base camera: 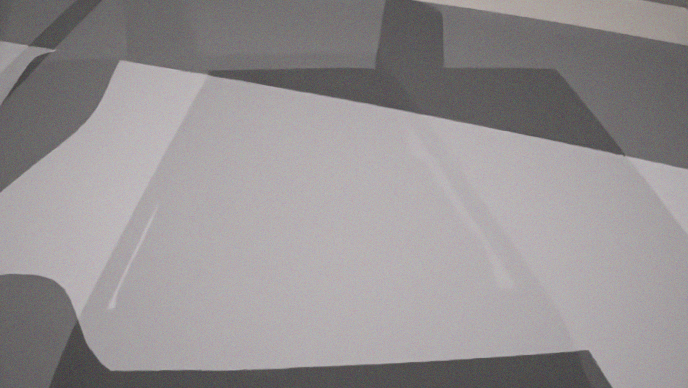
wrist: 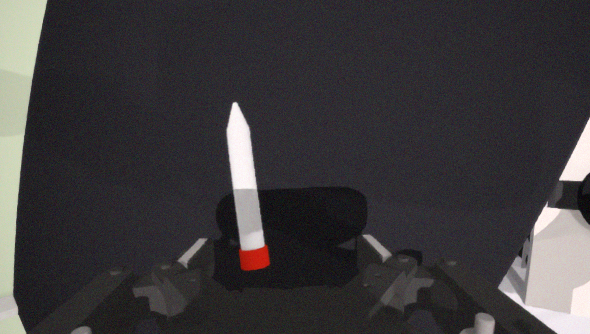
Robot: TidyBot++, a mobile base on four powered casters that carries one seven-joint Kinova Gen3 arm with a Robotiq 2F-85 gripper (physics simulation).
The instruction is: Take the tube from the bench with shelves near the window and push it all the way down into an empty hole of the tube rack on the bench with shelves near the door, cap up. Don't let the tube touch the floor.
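Places are measured from the arm's base along level axes (x back, y right, z up), in centimetres.
Pixels of known places: gripper, fingertip midpoint: (wrist: 285, 253).
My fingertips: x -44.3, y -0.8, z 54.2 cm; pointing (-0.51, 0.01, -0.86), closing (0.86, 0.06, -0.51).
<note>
Ahead of a thing's pixels: the offset from my fingertips to its top centre. Level surfaces: height alone.
In the wrist view, the white tube {dz -0.4, dx -4.6, dy +3.7 cm} (wrist: 243, 170) with a red cap {dz -0.4, dx -3.4, dy -1.5 cm} (wrist: 254, 258) lies on its side on the dark bench top {dz -2.5 cm} (wrist: 350, 90). Its pointed end faces the top of the view, and its cap end lies between the lines of the two fingers, nearer the left finger. My gripper (wrist: 285, 253) is open, with its fingers wide apart and nothing held. Its shadow falls over the cap end. The height of the fingers above the tube is hard to tell. The tube rack and the gripper do not show in the base camera view.
In the wrist view, a pale green surface (wrist: 17, 165) lies beyond the bench's left edge. A white structure with a dark round part (wrist: 552, 260) stands at the right. The base camera view shows a large pale grey surface {dz -93.9 cm} (base camera: 300, 225) with dark shadows close up.
</note>
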